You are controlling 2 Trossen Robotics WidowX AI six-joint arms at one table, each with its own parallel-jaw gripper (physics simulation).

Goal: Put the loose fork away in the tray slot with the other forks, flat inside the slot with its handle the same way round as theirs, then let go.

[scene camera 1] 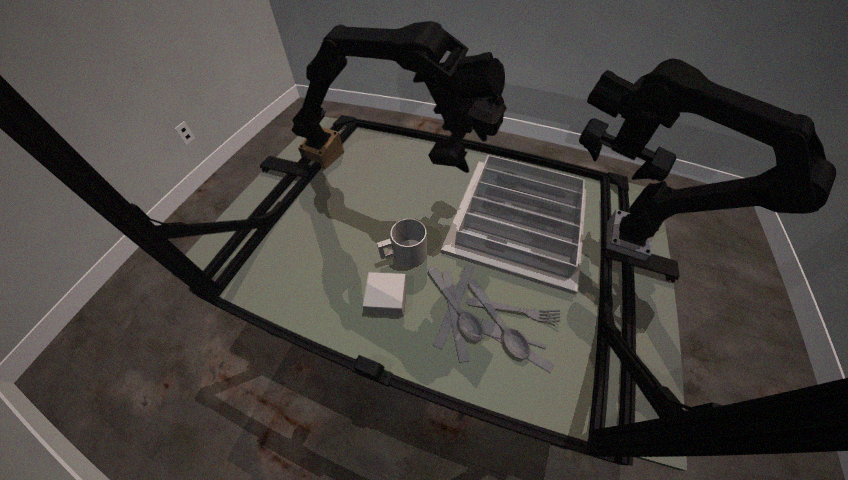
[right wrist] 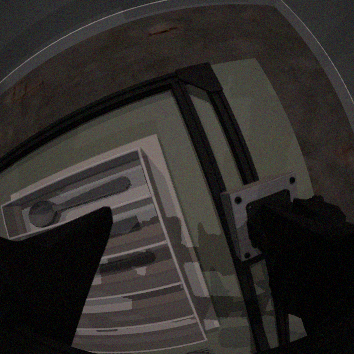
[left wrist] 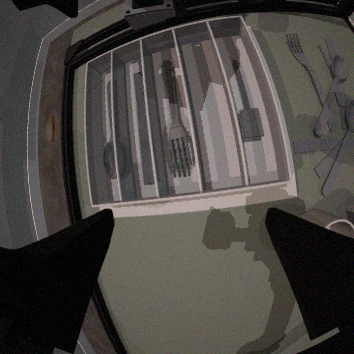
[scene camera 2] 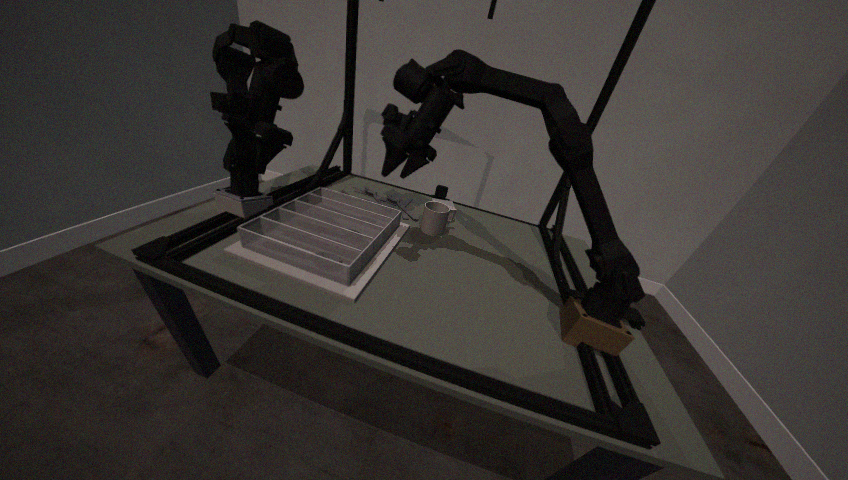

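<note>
The loose fork (scene camera 1: 505, 307) (left wrist: 303, 57) lies on the table in the cutlery pile. Its tines point right in scene camera 1 and up in the left wrist view; a spoon handle crosses its handle. The tray (scene camera 1: 584, 208) (scene camera 2: 297, 259) (left wrist: 150, 199) (right wrist: 172, 245) has long slots. Its middle slot holds forks (left wrist: 179, 142), handles up and tines down in the left wrist view, the opposite way to the loose fork. My left gripper (scene camera 1: 479, 153) (scene camera 2: 394, 176) (left wrist: 192, 217) is open, high beside the tray. My right gripper (scene camera 1: 617, 168) (right wrist: 187, 214) is open, high to the tray's right in scene camera 1.
A mug (scene camera 1: 408, 252) (scene camera 2: 435, 220) and a white block (scene camera 1: 383, 291) stand left of the pile. Two spoons (scene camera 1: 515, 343) (scene camera 1: 470, 327) and several flat utensils cross there. Other tray slots hold a spoon (left wrist: 116, 160) (right wrist: 80, 200) and a spatula-like tool (left wrist: 250, 122). Black rails edge the table.
</note>
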